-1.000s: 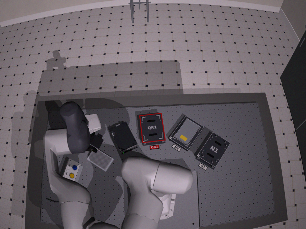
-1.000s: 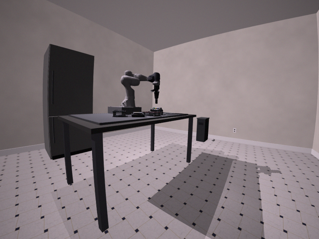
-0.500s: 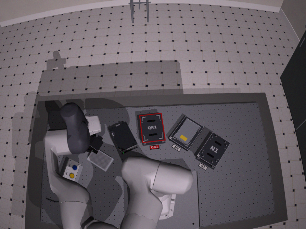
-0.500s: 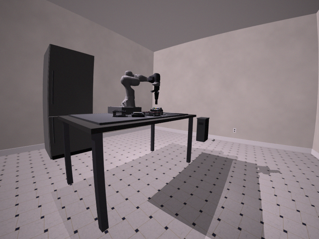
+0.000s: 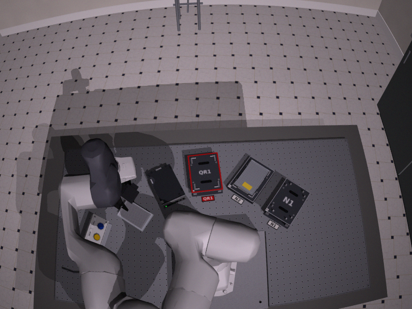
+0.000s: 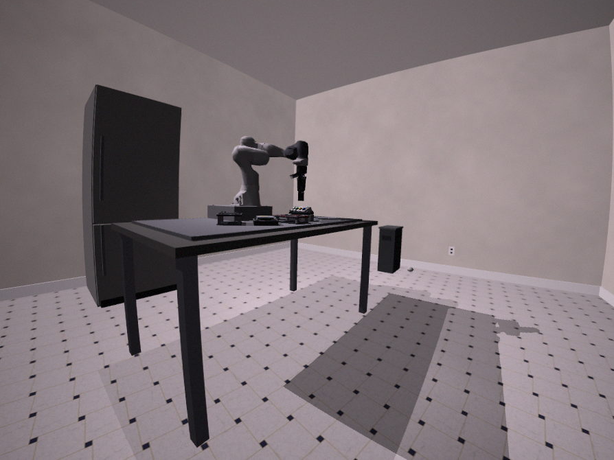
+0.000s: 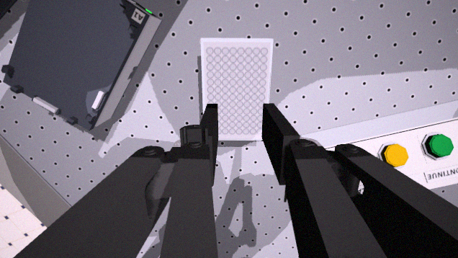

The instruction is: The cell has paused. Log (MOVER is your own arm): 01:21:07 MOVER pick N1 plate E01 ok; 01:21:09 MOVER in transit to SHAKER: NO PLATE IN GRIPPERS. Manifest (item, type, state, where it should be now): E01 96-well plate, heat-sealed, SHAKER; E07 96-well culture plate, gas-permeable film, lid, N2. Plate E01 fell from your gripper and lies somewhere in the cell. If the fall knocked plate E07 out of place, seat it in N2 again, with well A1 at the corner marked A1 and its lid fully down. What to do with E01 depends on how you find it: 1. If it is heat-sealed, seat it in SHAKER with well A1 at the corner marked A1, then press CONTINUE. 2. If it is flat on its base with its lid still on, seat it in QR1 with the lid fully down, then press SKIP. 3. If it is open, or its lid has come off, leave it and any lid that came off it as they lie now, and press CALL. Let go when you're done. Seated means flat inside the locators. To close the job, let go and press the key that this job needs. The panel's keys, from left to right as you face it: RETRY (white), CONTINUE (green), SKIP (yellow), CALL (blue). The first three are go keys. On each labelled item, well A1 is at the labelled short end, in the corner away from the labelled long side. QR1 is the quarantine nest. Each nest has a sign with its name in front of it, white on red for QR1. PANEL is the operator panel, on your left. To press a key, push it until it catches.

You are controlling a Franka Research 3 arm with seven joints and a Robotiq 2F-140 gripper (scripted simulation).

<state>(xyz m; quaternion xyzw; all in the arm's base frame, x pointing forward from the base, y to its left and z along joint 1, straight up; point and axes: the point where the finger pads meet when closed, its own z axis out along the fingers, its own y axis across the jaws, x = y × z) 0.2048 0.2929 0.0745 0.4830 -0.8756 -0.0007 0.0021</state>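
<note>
The plate E01 lies 150 mm below my hand. Round my hand: blue key (130 mm to the left, 90 mm below, 70 mm behind); yellow key (150 mm to the left, 120 mm behind, 90 mm below); green continue key (160 mm to the left, 160 mm behind, 90 mm below).
</note>
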